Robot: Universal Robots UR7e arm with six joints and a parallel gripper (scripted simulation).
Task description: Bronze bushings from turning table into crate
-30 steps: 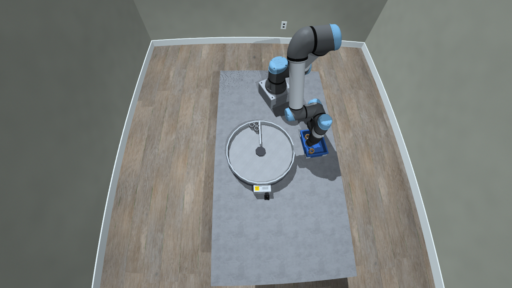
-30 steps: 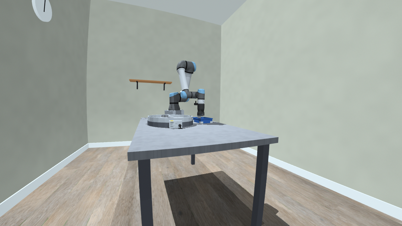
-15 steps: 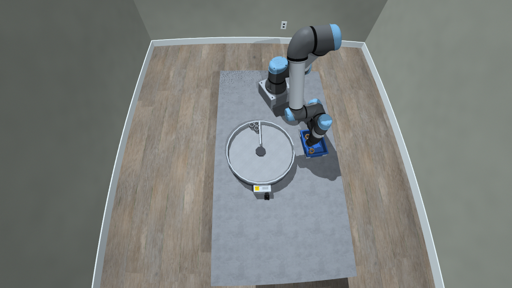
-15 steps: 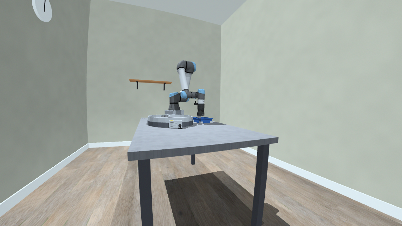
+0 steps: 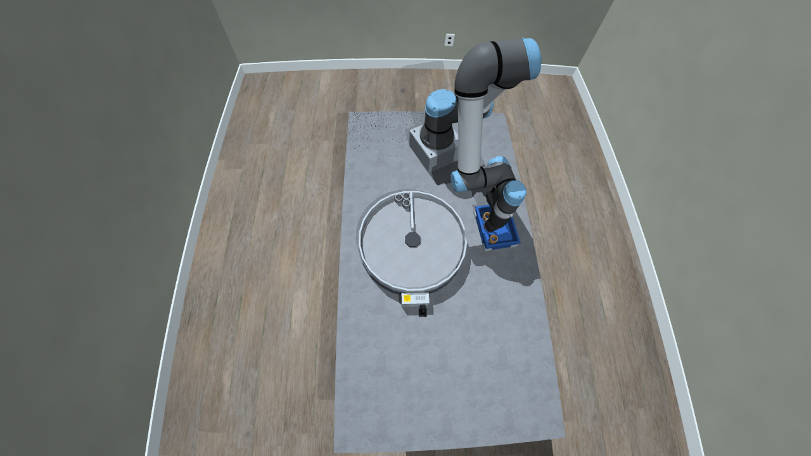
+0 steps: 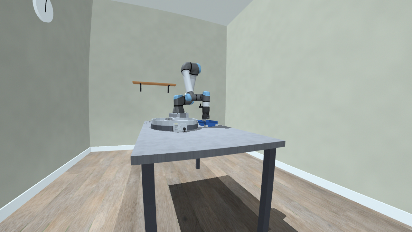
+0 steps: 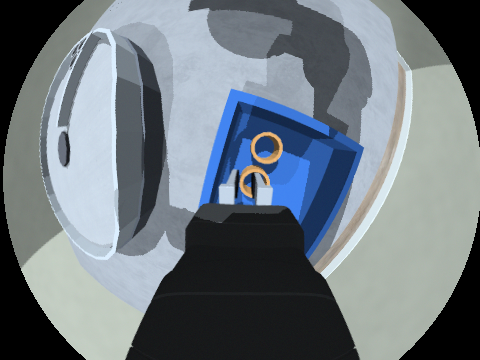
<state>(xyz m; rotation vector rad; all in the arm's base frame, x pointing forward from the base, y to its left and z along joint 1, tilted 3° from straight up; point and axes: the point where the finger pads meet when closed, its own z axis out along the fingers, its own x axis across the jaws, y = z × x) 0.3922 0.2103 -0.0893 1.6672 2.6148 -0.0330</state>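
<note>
Right now my hand is 40 mm to the right of the blue crate and 10 mm short of it. Round my hand: round turning table 320 mm to the right, 90 mm ahead, 20 mm above.
</note>
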